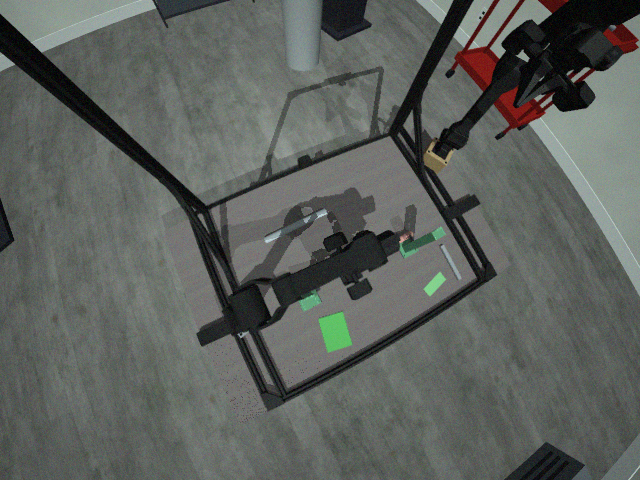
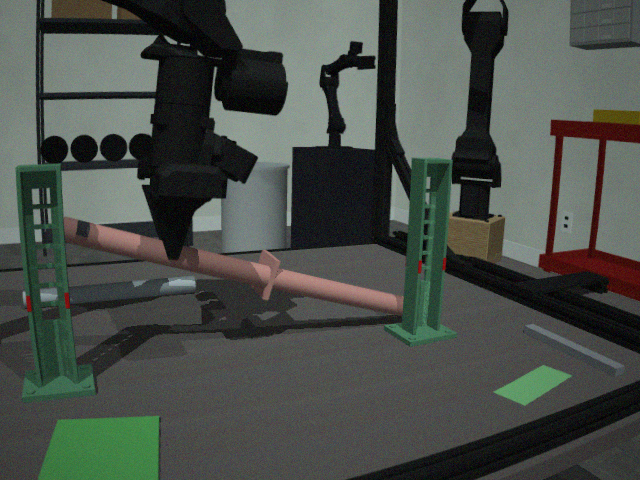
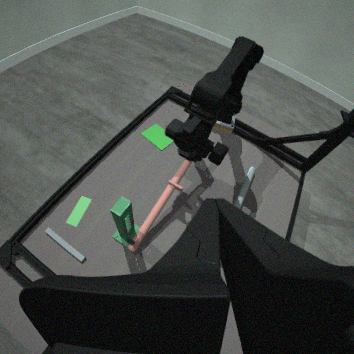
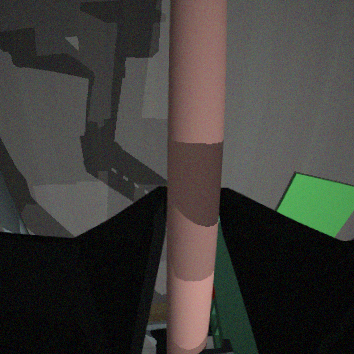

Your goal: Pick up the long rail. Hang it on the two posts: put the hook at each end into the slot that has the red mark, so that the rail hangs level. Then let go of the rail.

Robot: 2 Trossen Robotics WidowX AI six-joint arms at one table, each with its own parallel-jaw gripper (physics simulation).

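Places are measured from the left arm's base along level axes (x ahead, y left, z up), in metres.
Pixels of known places: left gripper, fingertip midpoint: (image 1: 515,106) (image 3: 213,206); right gripper, fingertip midpoint: (image 2: 170,256) (image 4: 192,195); left arm's base at its link origin: (image 1: 440,150) (image 2: 473,216); right arm's base at its link origin: (image 3: 224,117).
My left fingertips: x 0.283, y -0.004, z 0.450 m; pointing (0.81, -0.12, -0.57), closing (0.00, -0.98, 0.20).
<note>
Ahead of a thing's pixels: the offset from my left fingertips to its top centre.
The long pink rail (image 2: 318,286) (image 3: 159,204) (image 4: 194,105) (image 1: 405,236) is tilted. Its held end is raised and its far end sits low against the base of a green post @(dx +0.129, dy +0.093, dz -0.321 m) (image 2: 425,248) (image 3: 123,218) (image 1: 420,243). That post has red marks partway up its slot. My right gripper (image 2: 172,250) (image 1: 395,240) (image 3: 190,155) (image 4: 192,195) is shut on the rail near one end. The second green post @(dx +0.496, dy -0.114, dz -0.321 m) (image 1: 310,301) (image 2: 86,378) is mostly hidden under the right arm. My left gripper (image 1: 532,90) (image 3: 213,206) is shut and empty, high up and off to the side of the table.
A grey cylinder @(dx +0.304, dy -0.304, dz -0.512 m) (image 1: 296,225) (image 2: 137,288) (image 3: 244,187) lies behind the right arm. A thin grey bar @(dx +0.078, dy +0.273, dz -0.527 m) (image 1: 450,261) (image 3: 64,244) (image 2: 542,331) lies near the table edge. Flat green patches @(dx +0.538, dy +0.025, dz -0.534 m) (image 1: 334,331) @(dx +0.188, dy +0.257, dz -0.537 m) (image 1: 434,284) (image 3: 156,136) mark the table. A black frame (image 1: 385,340) rims it.
</note>
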